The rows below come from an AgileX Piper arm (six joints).
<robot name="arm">
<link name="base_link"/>
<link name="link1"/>
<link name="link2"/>
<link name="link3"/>
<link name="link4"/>
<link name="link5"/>
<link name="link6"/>
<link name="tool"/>
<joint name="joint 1" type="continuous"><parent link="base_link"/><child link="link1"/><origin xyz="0 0 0.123" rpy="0 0 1.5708"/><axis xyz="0 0 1"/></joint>
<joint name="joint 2" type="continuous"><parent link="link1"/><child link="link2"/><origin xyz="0 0 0" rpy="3.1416 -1.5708 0"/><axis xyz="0 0 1"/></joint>
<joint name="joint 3" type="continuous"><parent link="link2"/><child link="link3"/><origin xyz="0.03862 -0.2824 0" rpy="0 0 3.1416"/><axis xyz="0 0 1"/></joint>
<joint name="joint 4" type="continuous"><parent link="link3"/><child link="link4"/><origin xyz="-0.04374 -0.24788 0" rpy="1.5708 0 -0.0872"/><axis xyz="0 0 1"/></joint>
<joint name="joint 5" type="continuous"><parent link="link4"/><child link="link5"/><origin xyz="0 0 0" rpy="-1.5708 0 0"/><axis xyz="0 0 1"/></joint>
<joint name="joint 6" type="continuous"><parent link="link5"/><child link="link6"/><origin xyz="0 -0.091 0" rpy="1.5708 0 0"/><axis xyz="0 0 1"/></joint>
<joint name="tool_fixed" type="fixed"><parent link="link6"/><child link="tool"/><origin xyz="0 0 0" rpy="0 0 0"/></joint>
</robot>
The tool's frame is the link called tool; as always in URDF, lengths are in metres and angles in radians. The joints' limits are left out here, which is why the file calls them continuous.
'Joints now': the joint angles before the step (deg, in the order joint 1, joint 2, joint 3, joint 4, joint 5, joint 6). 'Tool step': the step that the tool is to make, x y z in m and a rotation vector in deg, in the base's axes. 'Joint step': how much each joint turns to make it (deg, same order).
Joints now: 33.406 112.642 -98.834 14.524 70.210 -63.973
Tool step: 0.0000 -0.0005 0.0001 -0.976 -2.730 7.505
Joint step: 0.113 -0.046 -0.021 -0.854 0.071 -7.597
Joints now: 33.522 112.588 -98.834 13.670 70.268 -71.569
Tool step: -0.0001 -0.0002 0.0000 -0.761 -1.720 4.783
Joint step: 0.119 -0.022 -0.019 -0.674 0.063 -4.753
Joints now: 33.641 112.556 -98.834 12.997 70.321 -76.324
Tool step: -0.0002 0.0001 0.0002 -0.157 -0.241 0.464
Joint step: 0.066 -0.033 -0.007 -0.192 0.006 -0.384
